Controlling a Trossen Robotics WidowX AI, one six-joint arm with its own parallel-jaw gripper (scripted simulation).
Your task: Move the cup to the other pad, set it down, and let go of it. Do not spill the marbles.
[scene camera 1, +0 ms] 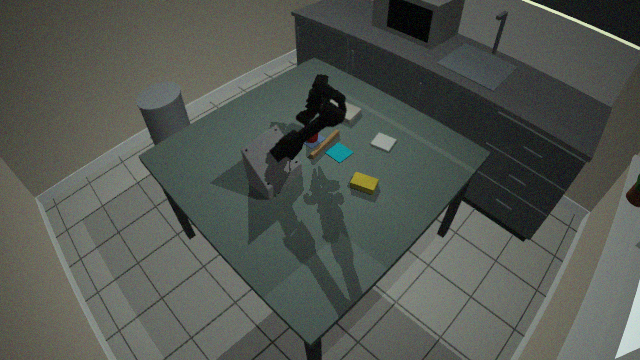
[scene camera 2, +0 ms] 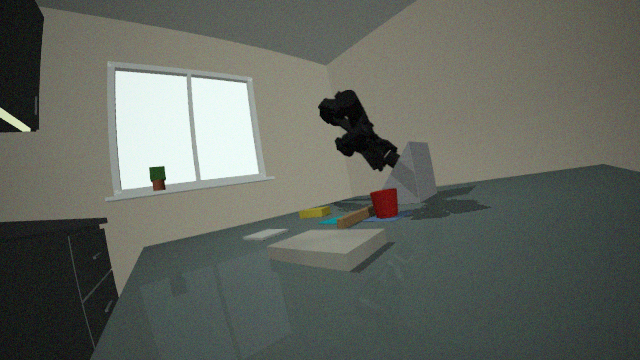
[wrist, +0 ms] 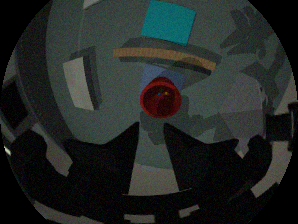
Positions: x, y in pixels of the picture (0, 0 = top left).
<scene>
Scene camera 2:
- my gripper: 378, 170
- flat white box: 341, 249
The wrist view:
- my gripper: 151, 125
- flat white box: 77, 71
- wooden bar: 170, 54
</scene>
